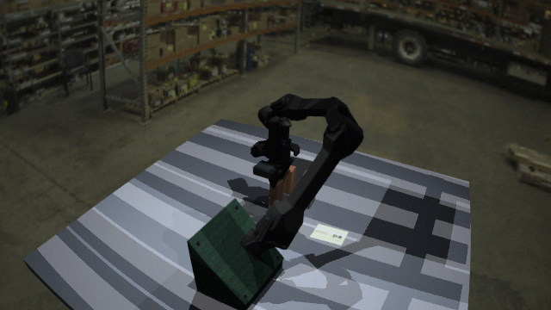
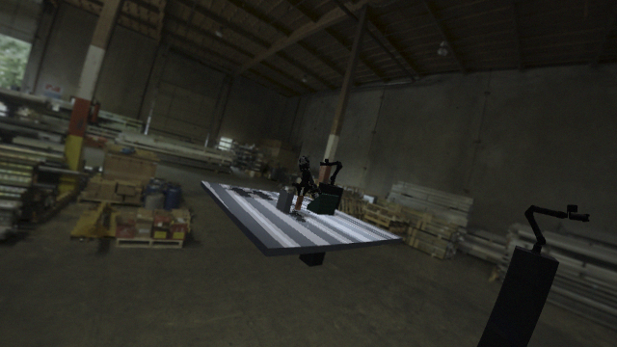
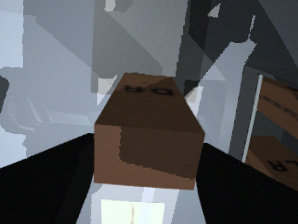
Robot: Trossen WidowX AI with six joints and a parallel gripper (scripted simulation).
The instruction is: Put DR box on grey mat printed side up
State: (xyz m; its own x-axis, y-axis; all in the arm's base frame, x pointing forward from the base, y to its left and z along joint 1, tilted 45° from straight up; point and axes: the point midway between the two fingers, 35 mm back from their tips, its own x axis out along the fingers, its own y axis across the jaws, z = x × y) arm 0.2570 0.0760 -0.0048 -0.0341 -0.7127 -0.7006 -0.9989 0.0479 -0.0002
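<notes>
Now: the grey mat 13 cm below my gripper tip and 6 cm to the left of it. The rest, counted from my gripper tip: white card 19 cm to the right, 13 cm below, 1 cm behind.
</notes>
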